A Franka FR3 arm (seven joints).
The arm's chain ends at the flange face. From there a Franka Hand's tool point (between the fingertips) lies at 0.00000 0.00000 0.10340 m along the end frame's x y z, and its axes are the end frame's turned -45 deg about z.
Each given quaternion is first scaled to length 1.
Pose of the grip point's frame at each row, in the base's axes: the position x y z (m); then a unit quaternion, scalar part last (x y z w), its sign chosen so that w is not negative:
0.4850 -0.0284 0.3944 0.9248 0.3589 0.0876 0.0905
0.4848 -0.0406 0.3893 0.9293 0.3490 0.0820 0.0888
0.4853 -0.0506 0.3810 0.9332 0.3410 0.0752 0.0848
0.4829 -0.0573 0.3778 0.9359 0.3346 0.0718 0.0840
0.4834 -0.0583 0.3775 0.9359 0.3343 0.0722 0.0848
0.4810 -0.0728 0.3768 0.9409 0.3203 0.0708 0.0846
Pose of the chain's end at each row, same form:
0.4615 -0.0176 0.4945 0.9918 -0.0223 0.1156 0.0501
0.4626 -0.0295 0.4897 0.9921 -0.0332 0.1097 0.0507
0.4648 -0.0395 0.4817 0.9927 -0.0421 0.1019 0.0496
0.4632 -0.0460 0.4787 0.9927 -0.0490 0.0985 0.0501
0.4636 -0.0469 0.4783 0.9926 -0.0493 0.0992 0.0507
0.4616 -0.0610 0.4777 0.9918 -0.0641 0.0978 0.0511

